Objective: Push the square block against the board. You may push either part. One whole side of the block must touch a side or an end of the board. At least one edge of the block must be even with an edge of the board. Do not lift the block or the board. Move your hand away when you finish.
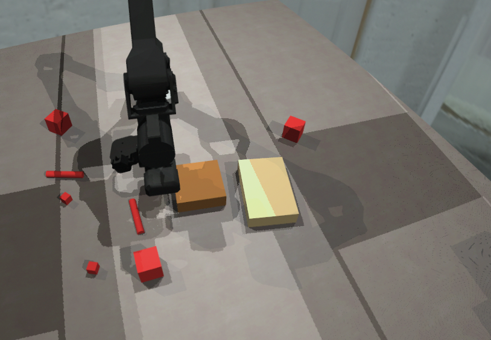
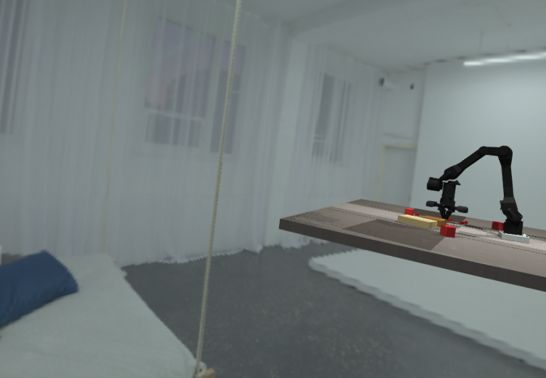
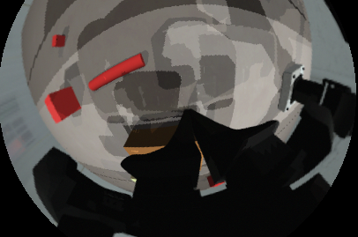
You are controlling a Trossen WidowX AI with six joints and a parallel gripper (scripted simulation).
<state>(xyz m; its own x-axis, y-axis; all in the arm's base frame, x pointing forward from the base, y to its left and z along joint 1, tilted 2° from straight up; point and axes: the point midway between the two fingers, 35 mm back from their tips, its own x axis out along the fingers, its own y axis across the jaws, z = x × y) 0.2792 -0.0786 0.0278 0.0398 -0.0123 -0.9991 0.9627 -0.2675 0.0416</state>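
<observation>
Right now the square block is 60 mm to the left of my gripper tip, 50 mm ahead of it and 10 mm above it. The rest, counted from my gripper tip: board: 180 mm to the left, 130 mm ahead, 10 mm above.
</observation>
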